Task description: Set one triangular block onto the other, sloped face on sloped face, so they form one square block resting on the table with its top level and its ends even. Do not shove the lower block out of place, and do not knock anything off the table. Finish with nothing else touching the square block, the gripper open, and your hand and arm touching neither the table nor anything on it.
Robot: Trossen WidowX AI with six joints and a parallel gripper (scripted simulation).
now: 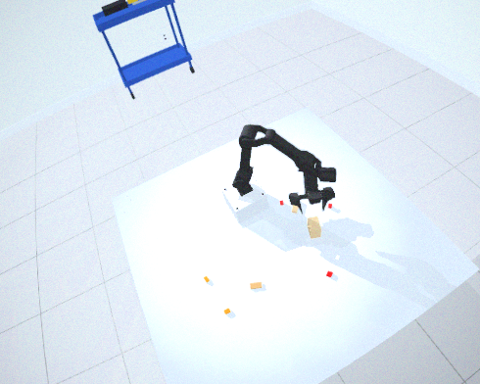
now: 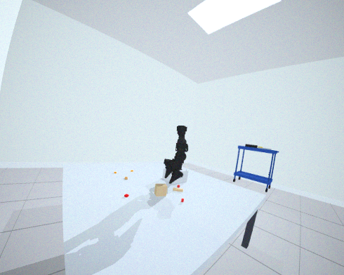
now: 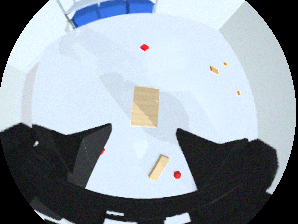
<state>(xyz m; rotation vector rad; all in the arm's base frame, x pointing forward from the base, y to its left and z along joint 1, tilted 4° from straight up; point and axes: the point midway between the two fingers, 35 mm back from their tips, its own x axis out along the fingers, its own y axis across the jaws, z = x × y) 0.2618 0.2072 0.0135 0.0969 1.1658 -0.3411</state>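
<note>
The tan triangular block is 5 cm below my gripper tip, 2 cm ahead of it and 1 cm to the right of it.
</note>
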